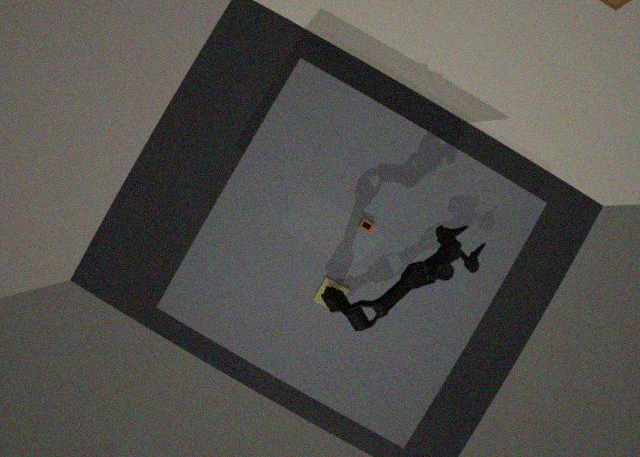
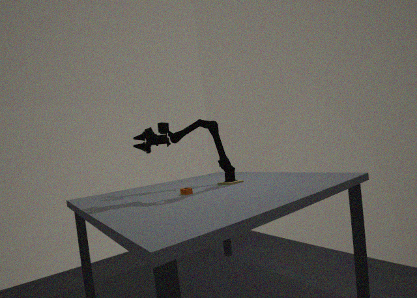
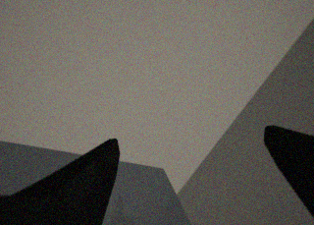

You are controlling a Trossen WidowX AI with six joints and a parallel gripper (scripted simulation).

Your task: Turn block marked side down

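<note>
Now: the orange block 33 cm to the left of my gripper tip, 30 cm below it and 9 cm behind it.
</note>
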